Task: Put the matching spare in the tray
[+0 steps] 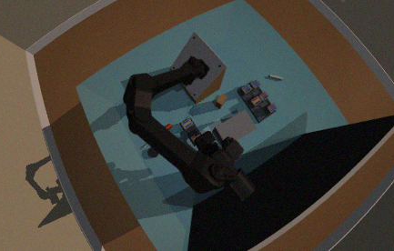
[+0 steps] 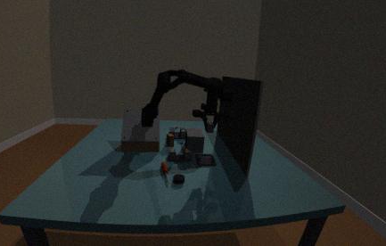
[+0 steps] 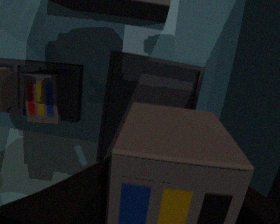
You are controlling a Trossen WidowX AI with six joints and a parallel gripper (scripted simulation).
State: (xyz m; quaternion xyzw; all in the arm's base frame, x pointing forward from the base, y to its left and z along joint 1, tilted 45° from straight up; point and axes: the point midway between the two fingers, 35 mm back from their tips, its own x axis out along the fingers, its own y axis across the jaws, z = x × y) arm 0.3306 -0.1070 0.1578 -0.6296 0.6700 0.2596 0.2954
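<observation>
My gripper tip is now 160 mm above the dark-rimmed tray, 30 mm to the left of it and 10 mm past it. The rest, counted from my gripper tip: spare unit: 20 mm above; then tall dark panel: 190 mm ahead, 130 mm to the left, 60 mm above; then brown cardboard box: 200 mm to the left, 190 mm behind, 130 mm below.
</observation>
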